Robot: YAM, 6 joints.
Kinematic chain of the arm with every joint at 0, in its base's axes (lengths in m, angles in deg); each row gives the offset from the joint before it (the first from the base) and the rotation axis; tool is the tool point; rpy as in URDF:
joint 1: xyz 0 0 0.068 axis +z
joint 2: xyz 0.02 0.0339 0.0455 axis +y
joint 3: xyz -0.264 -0.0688 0 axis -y
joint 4: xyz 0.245 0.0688 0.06 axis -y
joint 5: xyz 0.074 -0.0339 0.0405 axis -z
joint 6: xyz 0.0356 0 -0.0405 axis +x
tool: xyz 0 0 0 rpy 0 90 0
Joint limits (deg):
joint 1: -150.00..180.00
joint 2: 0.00..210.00
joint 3: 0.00..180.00
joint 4: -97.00..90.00
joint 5: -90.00..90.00
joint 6: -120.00..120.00
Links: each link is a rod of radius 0.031 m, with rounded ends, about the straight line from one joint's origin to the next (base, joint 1, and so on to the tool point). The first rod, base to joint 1, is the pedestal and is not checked.
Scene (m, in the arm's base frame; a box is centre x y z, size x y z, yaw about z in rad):
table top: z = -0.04
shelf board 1: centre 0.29 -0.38 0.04 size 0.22 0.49 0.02 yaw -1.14
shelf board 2: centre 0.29 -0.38 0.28 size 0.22 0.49 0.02 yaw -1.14
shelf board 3: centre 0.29 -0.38 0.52 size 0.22 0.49 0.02 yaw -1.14
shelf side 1: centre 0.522 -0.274 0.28 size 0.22 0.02 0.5 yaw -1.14
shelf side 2: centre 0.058 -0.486 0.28 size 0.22 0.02 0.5 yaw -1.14
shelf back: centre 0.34 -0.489 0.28 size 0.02 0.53 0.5 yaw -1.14
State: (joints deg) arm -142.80 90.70 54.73 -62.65 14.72 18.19
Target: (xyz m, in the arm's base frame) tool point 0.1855 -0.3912 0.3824
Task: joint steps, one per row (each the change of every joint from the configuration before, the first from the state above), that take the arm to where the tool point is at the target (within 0.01 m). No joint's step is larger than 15 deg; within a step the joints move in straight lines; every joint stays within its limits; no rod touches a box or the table.
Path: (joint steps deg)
1: 13.32 -3.72 3.97 1.06 -1.20 0.00
2: 13.33 -3.73 3.96 1.06 -1.21 0.00
3: 13.32 -3.72 3.97 1.06 -1.20 0.00
4: 13.33 -3.73 3.96 1.05 -1.20 0.00
5: 13.32 -3.72 3.97 1.06 -1.21 0.00
6: 13.32 -3.73 3.96 1.06 -1.20 0.00
7: -0.38 12.60 9.74 8.85 -0.01 0.00
8: -0.39 12.59 9.74 8.84 0.00 0.00
9: -0.39 12.59 9.74 8.85 0.00 0.00

